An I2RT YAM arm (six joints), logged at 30 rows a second.
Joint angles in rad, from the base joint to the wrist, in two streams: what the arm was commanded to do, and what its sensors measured. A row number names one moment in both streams.
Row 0, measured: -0.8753, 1.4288, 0.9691, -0.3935, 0.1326, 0.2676
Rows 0 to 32, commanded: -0.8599, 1.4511, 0.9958, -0.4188, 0.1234, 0.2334; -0.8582, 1.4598, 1.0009, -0.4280, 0.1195, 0.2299; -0.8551, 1.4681, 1.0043, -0.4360, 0.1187, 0.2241; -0.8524, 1.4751, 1.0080, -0.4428, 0.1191, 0.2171; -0.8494, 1.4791, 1.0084, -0.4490, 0.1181, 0.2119; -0.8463, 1.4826, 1.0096, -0.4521, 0.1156, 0.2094; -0.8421, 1.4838, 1.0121, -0.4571, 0.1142, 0.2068; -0.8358, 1.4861, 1.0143, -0.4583, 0.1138, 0.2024; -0.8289, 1.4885, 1.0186, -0.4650, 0.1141, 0.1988; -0.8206, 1.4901, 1.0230, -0.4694, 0.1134, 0.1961; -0.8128, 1.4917, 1.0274, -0.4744, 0.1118, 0.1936; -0.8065, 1.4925, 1.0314, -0.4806, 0.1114, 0.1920; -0.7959, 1.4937, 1.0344, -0.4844, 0.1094, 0.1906; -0.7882, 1.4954, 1.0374, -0.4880, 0.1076, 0.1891; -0.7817, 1.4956, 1.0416, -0.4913, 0.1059, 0.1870; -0.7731, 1.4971, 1.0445, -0.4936, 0.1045, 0.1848; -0.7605, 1.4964, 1.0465, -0.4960, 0.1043, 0.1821; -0.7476, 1.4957, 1.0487, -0.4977, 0.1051, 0.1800; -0.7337, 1.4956, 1.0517, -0.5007, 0.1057, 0.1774; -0.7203, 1.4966, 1.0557, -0.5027, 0.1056, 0.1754; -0.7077, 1.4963, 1.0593, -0.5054, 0.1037, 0.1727; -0.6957, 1.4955, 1.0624, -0.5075, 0.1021, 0.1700; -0.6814, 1.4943, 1.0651, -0.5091, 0.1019, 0.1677; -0.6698, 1.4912, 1.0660, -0.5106, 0.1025, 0.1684; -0.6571, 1.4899, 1.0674, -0.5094, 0.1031, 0.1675; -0.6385, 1.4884, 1.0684, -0.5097, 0.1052, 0.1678; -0.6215, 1.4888, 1.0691, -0.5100, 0.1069, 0.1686; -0.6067, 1.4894, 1.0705, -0.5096, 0.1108, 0.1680; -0.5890, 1.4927, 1.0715, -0.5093, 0.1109, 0.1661; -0.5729, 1.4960, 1.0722, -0.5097, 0.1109, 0.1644; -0.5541, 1.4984, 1.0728, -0.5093, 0.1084, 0.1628; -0.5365, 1.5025, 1.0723, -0.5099, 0.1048, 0.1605; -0.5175, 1.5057, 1.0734, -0.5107, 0.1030, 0.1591
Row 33, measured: -0.5793, 1.4982, 1.0348, -0.5373, 0.1078, 0.1761
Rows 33 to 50, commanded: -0.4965, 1.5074, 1.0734, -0.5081, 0.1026, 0.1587; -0.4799, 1.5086, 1.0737, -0.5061, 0.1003, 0.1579; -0.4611, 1.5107, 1.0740, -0.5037, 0.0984, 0.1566; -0.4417, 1.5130, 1.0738, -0.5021, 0.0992, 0.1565; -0.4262, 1.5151, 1.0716, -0.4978, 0.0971, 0.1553; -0.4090, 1.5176, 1.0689, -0.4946, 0.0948, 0.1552; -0.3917, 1.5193, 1.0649, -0.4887, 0.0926, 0.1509; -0.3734, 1.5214, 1.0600, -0.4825, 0.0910, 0.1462; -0.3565, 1.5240, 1.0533, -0.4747, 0.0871, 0.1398; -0.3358, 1.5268, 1.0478, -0.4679, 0.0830, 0.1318; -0.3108, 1.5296, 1.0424, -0.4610, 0.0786, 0.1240; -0.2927, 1.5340, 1.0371, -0.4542, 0.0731, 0.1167; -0.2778, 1.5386, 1.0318, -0.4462, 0.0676, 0.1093; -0.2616, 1.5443, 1.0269, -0.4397, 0.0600, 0.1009; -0.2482, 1.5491, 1.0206, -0.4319, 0.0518, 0.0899; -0.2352, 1.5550, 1.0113, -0.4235, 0.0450, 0.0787; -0.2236, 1.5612, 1.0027, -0.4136, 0.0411, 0.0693; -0.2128, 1.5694, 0.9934, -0.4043, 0.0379, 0.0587
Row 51, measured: -0.2535, 1.5482, 1.0271, -0.4919, 0.0647, 0.1143
